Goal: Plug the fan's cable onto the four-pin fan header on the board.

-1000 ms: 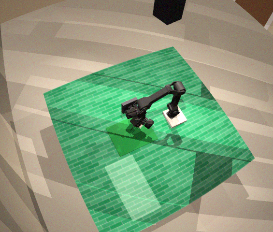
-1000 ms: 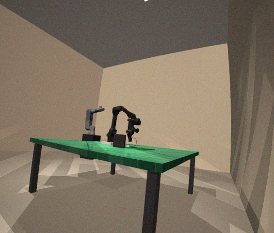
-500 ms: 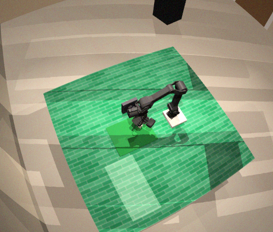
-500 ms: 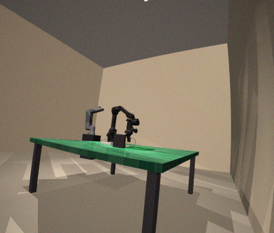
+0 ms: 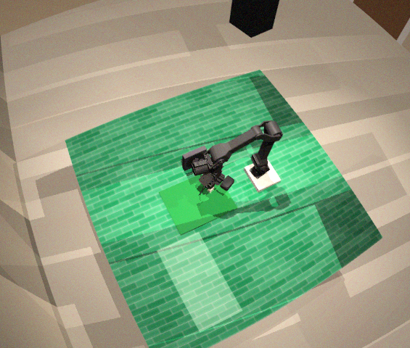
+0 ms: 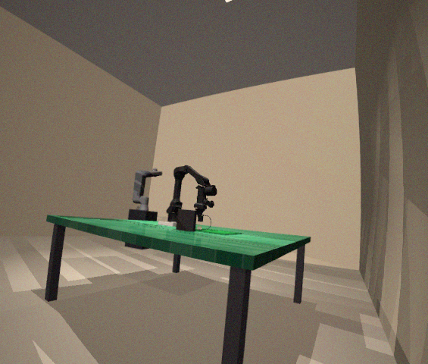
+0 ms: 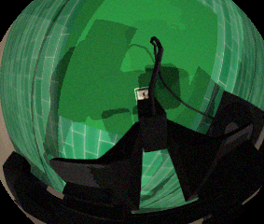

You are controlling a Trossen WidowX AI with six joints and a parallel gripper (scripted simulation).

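My gripper tip is now 9 cm short of the green board, 8 cm above it and 1 cm to the right of it. Also, from my gripper tip: dark fan plug 1 cm ahead, 1 cm above; then black fan 15 cm to the right, 2 cm behind, 1 cm below.
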